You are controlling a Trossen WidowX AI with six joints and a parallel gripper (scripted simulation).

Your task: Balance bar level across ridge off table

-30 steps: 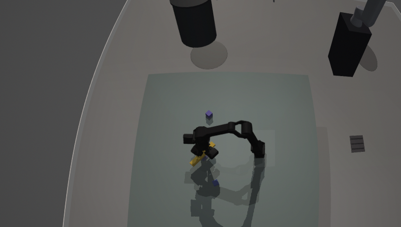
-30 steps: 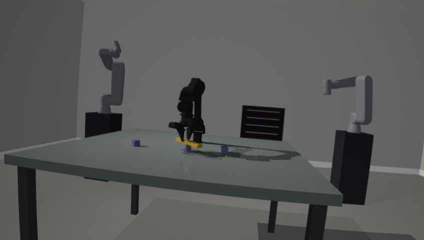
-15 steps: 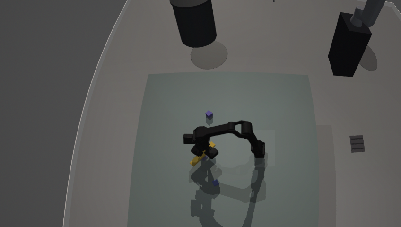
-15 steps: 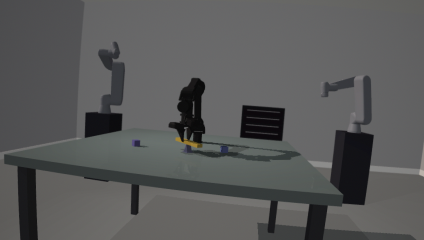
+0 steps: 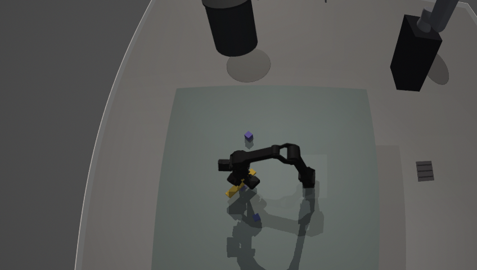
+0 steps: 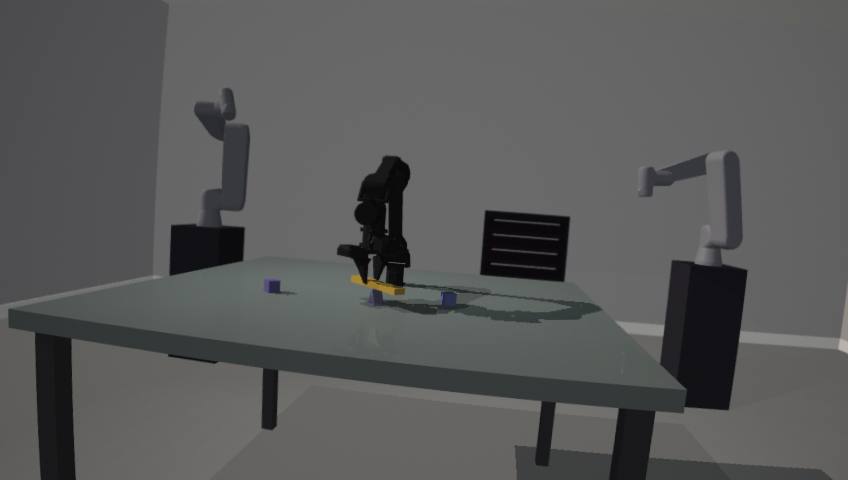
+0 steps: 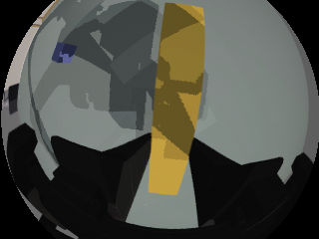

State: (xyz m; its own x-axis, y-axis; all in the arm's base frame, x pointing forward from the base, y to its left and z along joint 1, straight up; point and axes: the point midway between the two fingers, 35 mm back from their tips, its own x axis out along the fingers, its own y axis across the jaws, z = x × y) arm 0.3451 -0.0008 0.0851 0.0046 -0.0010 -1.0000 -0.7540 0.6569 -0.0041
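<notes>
Now: gripper tip 20 mm to the right of the yellow bar and 20 mm short of it. Also, from my gripper tip: purple cube (280 mm to the right, 30 mm below).
</notes>
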